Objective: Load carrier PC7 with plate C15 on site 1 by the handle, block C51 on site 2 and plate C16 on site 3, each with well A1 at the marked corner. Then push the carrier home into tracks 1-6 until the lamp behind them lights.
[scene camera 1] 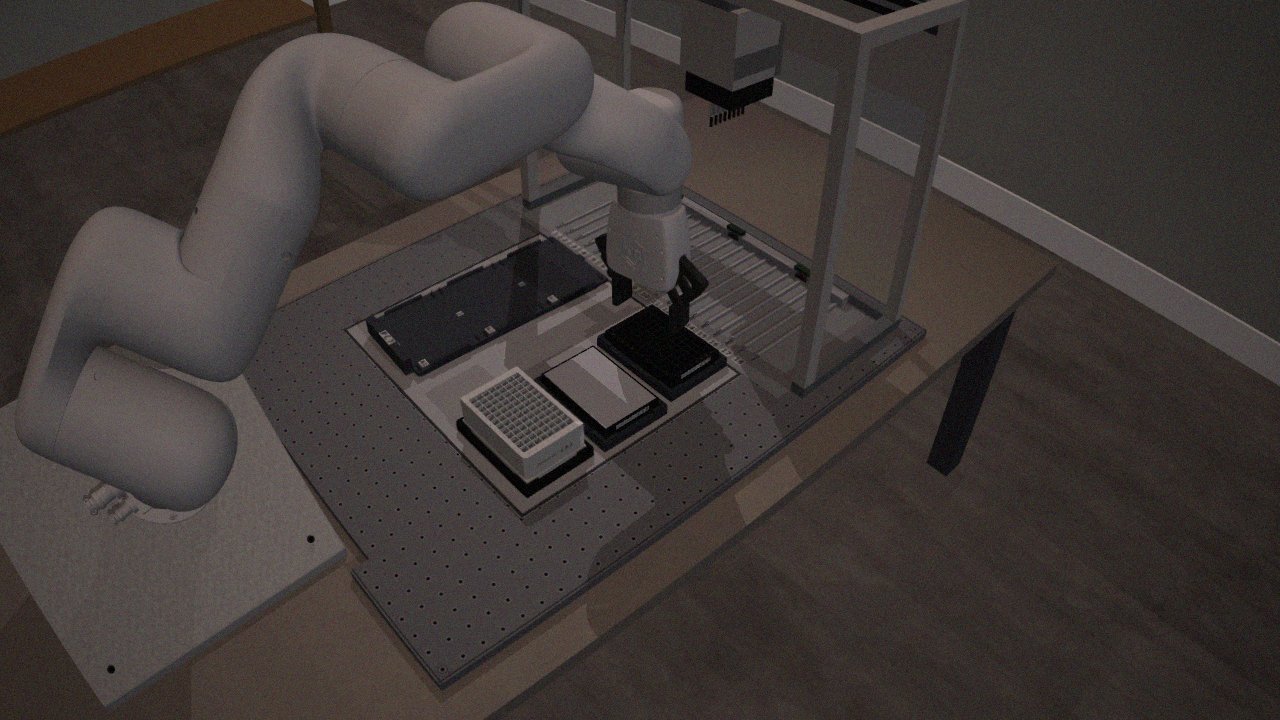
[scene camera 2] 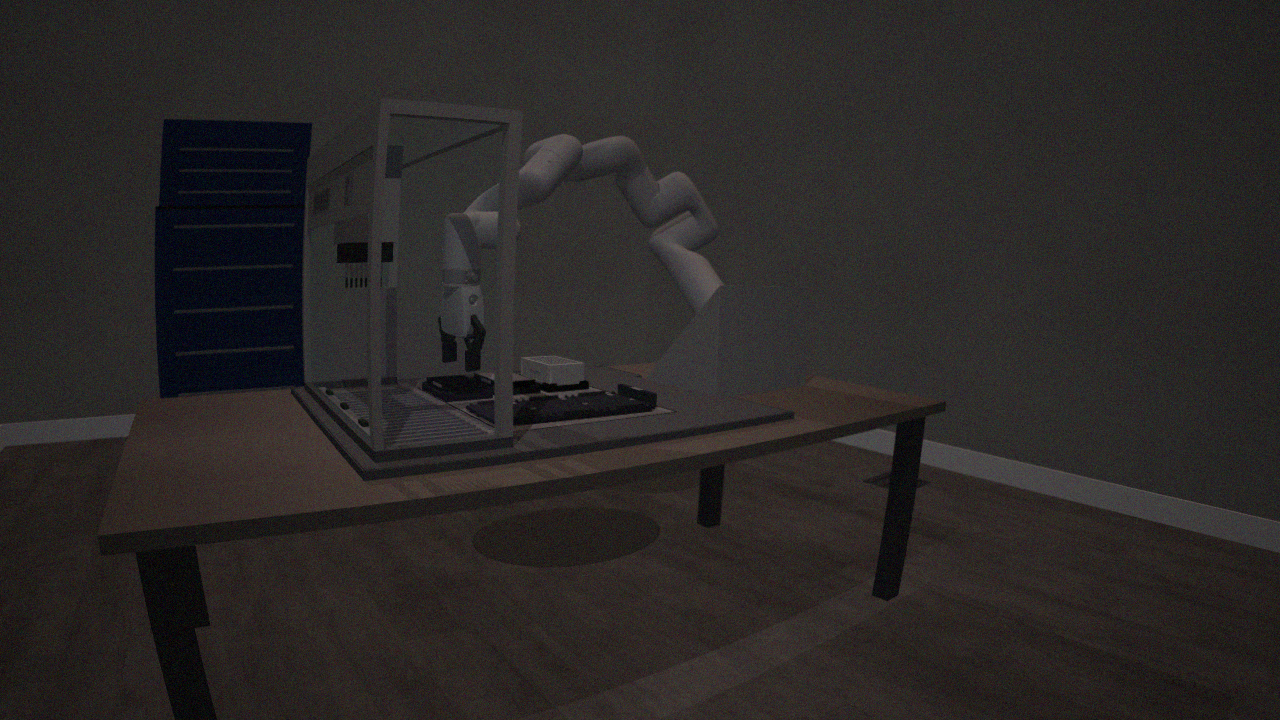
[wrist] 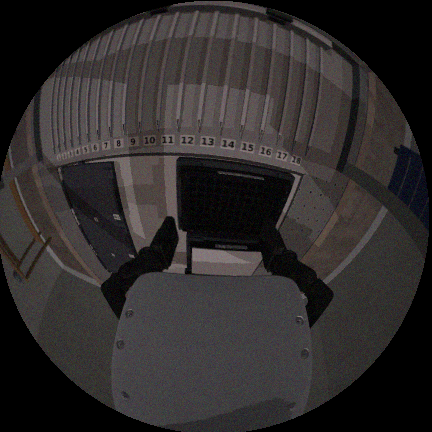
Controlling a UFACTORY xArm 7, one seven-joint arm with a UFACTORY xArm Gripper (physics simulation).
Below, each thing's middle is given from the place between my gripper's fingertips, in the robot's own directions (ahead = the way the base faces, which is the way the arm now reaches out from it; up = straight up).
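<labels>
There is the long dark carrier (scene camera 1: 422, 334), 230 mm to the left of my hand, 70 mm behind it and 40 mm below it. The dark head unit (scene camera 1: 730, 60), on the other hand, is 270 mm above my hand; it is also 240 mm ahead of it and 60 mm to the left.
</labels>
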